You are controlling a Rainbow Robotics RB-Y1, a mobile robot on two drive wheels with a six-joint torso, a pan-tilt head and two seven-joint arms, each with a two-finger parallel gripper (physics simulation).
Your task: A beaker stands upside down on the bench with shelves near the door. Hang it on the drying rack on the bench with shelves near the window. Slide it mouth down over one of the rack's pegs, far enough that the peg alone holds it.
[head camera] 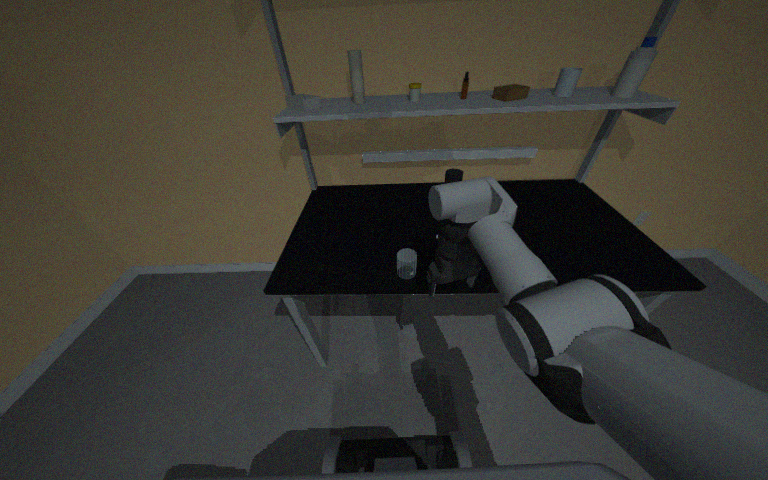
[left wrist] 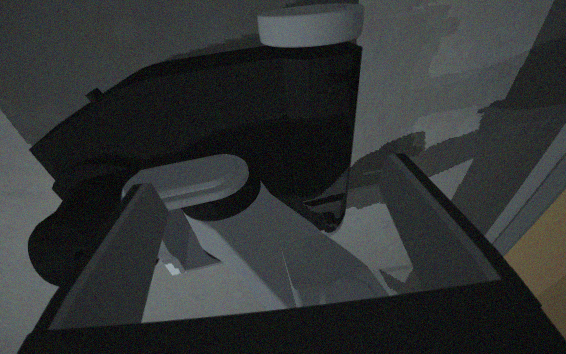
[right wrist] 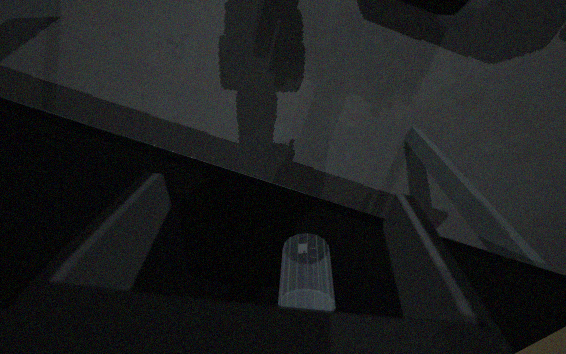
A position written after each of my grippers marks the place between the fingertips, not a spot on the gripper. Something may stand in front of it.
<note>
I see my left gripper (left wrist: 270, 184) and a clear glass beaker (right wrist: 306, 282).
The left wrist view does not show the clear glass beaker: it is out of frame.
</note>
